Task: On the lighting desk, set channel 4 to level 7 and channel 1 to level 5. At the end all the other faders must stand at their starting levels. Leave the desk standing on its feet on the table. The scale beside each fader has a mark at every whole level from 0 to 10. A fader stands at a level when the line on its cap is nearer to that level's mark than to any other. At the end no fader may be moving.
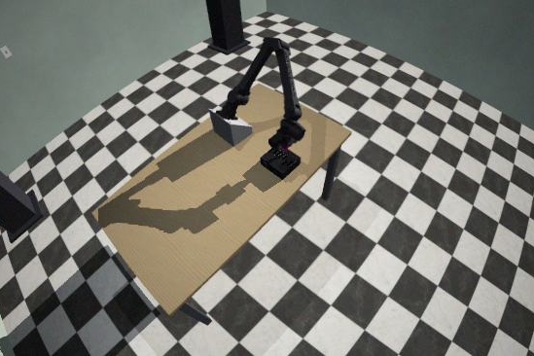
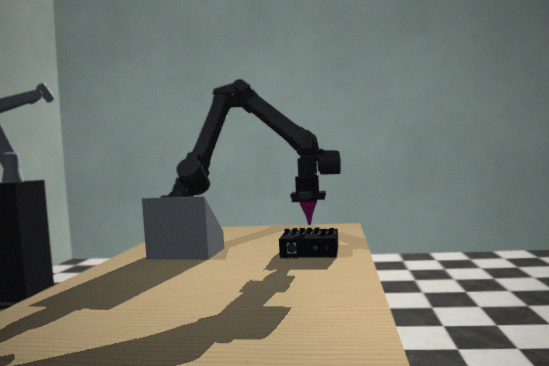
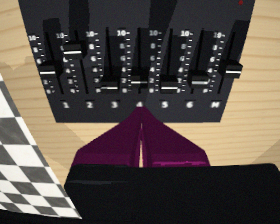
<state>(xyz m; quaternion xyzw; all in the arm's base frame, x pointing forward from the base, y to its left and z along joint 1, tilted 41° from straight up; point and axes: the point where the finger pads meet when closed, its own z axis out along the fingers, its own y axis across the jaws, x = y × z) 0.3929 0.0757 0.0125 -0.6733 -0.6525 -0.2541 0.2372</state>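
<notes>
My gripper is now 20 mm to the left of the channel 4 fader cap and 20 mm above it. The rest, counted from my hand: channel 1 fader cap: 70 mm ahead, 30 mm to the right, 20 mm below; channel 2 fader cap: 40 mm ahead, 50 mm to the right, 20 mm below; channel 3 fader cap: 20 mm ahead, 20 mm to the right, 20 mm below.
</notes>
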